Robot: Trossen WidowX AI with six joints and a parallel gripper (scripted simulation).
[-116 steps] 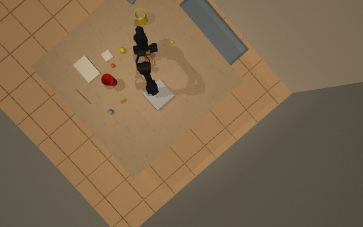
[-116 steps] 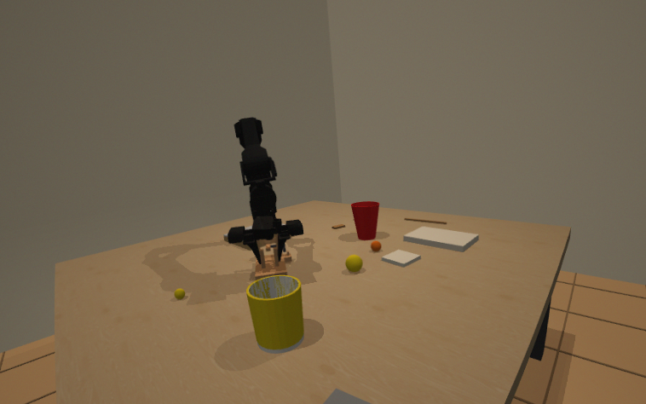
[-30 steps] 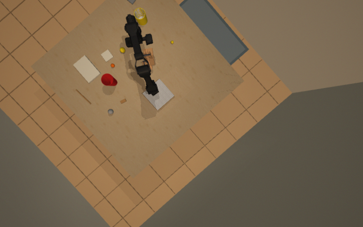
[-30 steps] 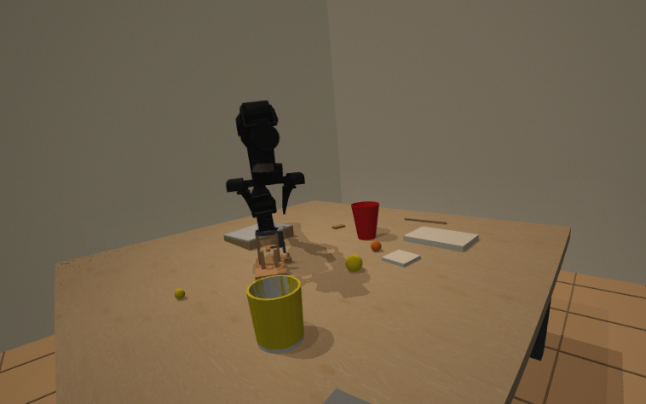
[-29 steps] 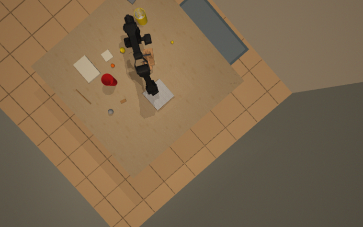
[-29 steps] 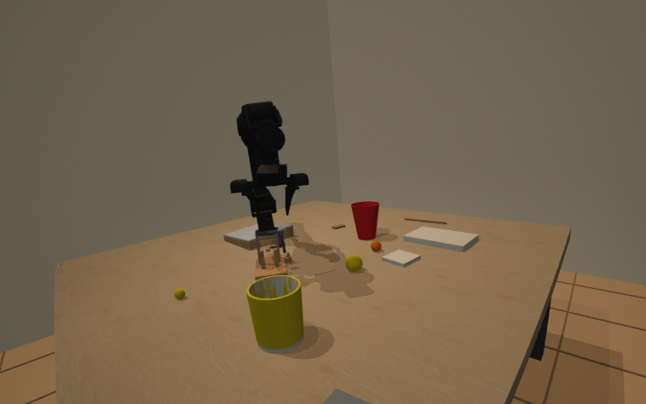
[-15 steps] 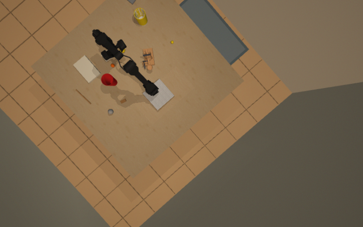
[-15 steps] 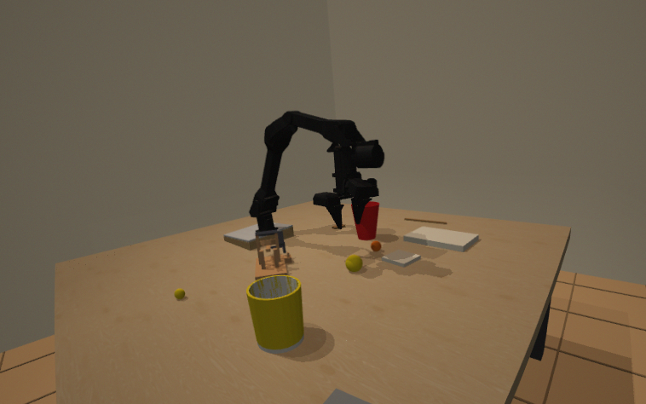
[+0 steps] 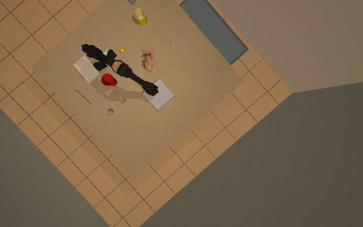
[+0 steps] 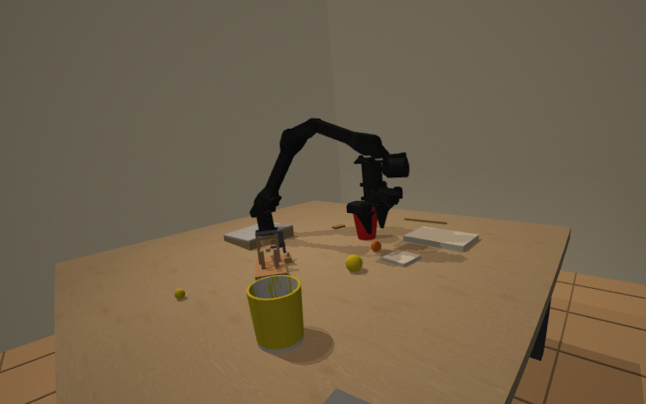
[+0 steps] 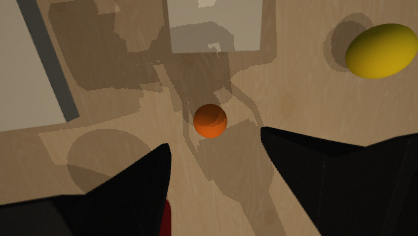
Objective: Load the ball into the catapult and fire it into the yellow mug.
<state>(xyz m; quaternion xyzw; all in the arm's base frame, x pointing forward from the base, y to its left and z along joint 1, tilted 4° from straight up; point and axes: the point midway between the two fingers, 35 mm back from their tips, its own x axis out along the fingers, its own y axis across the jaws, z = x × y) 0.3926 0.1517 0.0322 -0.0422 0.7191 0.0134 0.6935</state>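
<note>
My gripper tip is now 50 mm above the orange ball. Round my gripper tip: white slab: 100 mm ahead, 200 mm to the left, 60 mm below; larger yellow ball: 50 mm ahead, 150 mm to the right, 40 mm below; red cup: 120 mm behind, 80 mm to the left, 30 mm below.
</note>
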